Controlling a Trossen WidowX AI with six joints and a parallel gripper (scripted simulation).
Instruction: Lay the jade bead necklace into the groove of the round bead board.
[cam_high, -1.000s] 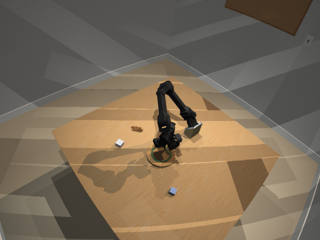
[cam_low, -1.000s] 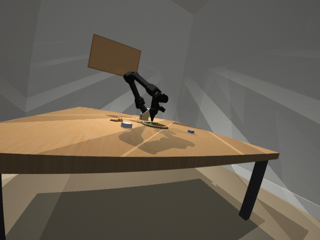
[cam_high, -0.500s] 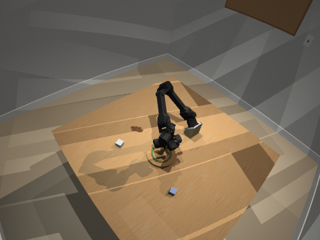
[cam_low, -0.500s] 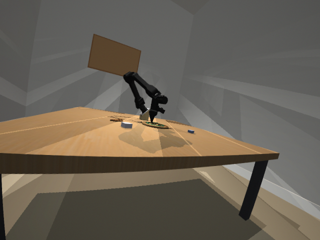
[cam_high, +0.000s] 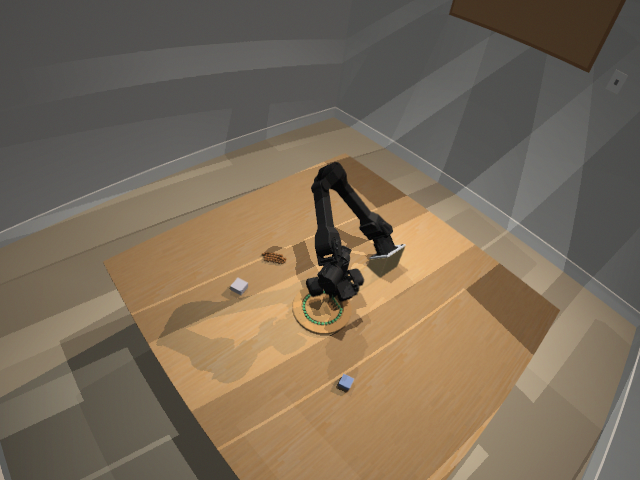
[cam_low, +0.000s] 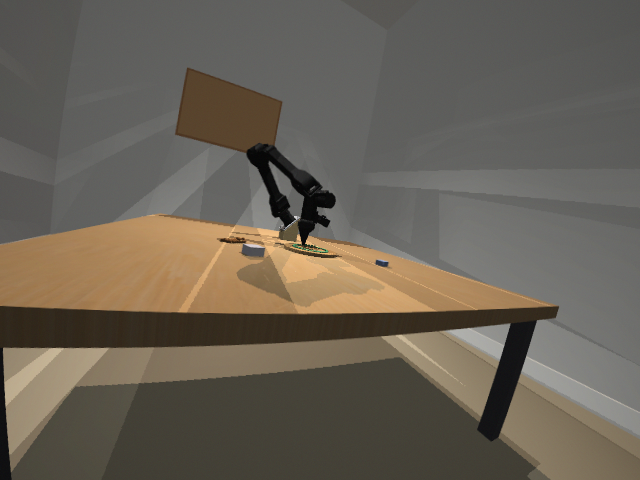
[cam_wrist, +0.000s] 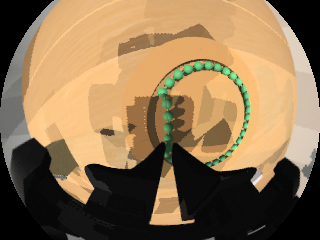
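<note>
Right now the round wooden bead board is 5 cm ahead of my gripper tip, 2 cm to the left of it and 1 cm below it. The rest, counted from my gripper tip: blue block 28 cm to the left, 15 cm ahead, 1 cm below; then pale grey block 26 cm ahead, 20 cm to the right.
</note>
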